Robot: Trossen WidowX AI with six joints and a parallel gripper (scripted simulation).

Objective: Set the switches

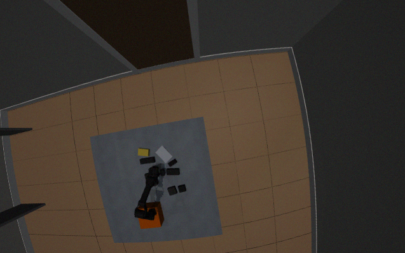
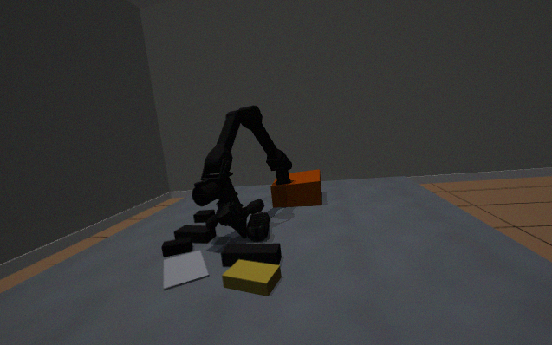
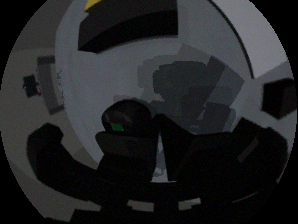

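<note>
Now: the black module 140 mm ahead of my gripper tip, 40 mm to the left of it and 10 mm above it. Round my gripper tip: yellow block: 230 mm ahead, 50 mm to the left, 10 mm above; white plate: 150 mm ahead, 140 mm to the right.
</note>
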